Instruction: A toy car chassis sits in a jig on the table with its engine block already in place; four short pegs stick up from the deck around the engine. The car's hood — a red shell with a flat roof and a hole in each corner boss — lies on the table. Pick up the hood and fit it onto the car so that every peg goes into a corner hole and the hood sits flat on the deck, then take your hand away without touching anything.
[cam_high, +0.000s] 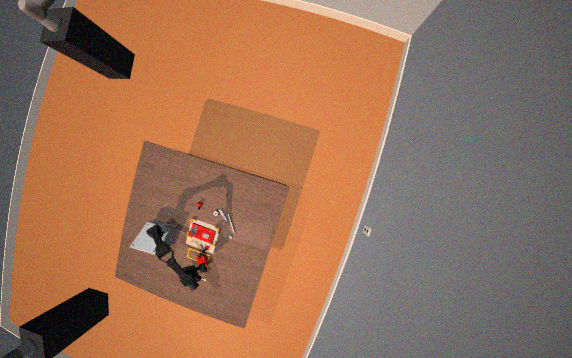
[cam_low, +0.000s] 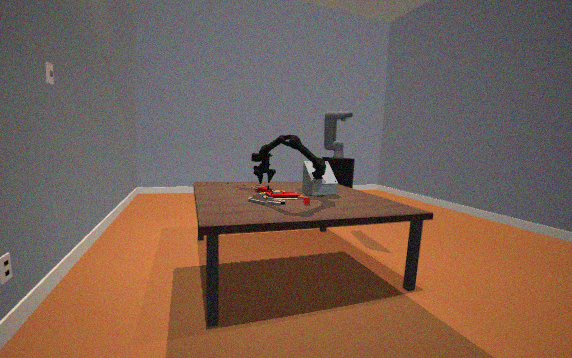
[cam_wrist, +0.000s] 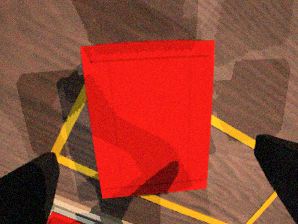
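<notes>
Right now the red hood is 4 cm below my gripper tip. Round my gripper tip: small wrench 16 cm to the right, 6 cm below, 2 cm behind.
</notes>
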